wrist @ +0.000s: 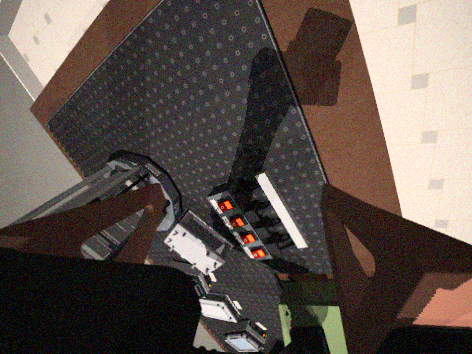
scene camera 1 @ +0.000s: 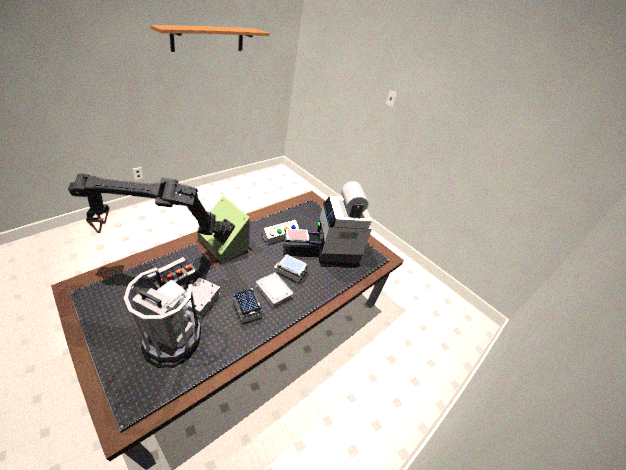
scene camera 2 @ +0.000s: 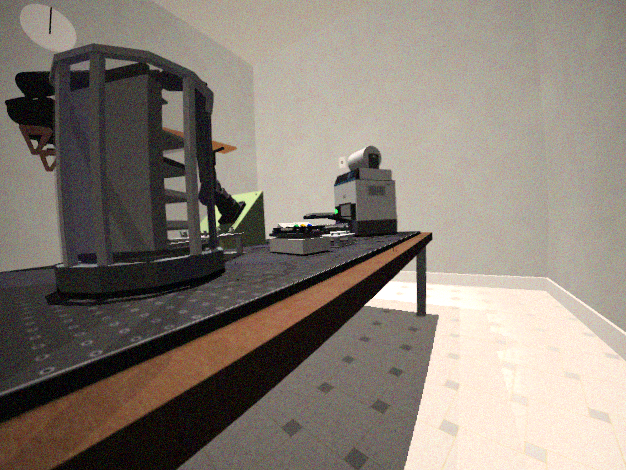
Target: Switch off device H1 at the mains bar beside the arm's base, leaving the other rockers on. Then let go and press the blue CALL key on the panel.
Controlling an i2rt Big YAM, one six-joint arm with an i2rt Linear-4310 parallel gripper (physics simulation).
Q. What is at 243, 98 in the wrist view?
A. A black perforated mat.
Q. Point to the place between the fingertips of my gripper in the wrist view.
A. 237, 192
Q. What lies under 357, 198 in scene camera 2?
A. A white instrument with roll.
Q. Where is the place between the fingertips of my gripper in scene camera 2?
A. At 42, 163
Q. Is my gripper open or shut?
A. Open.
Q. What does my gripper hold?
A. Nothing.
